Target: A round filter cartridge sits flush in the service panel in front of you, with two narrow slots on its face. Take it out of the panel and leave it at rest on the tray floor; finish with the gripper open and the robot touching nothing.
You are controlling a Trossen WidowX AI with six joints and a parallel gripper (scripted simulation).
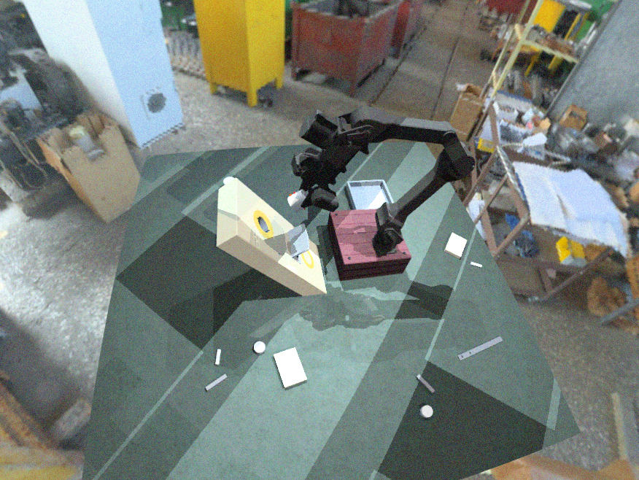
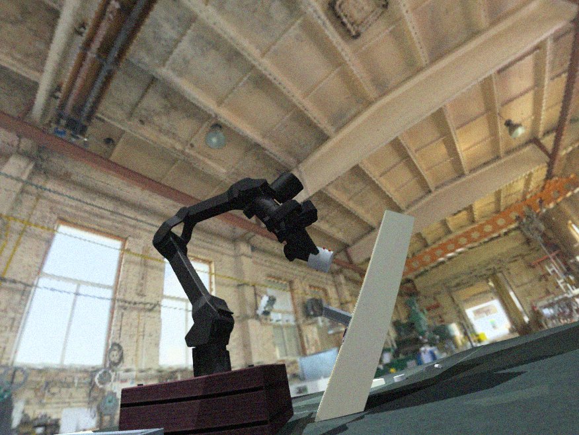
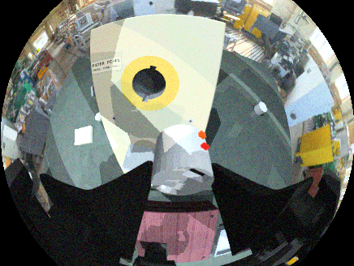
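Right now the grey tray is 31 cm behind my gripper tip, 23 cm to the right of it and 26 cm below it. Also, from my gripper tip: grey bracket 1 cm ahead, 4 cm to the left, 13 cm below; cream service panel 7 cm ahead, 4 cm to the left, 12 cm below; white round filter cartridge right at my gripper tip.
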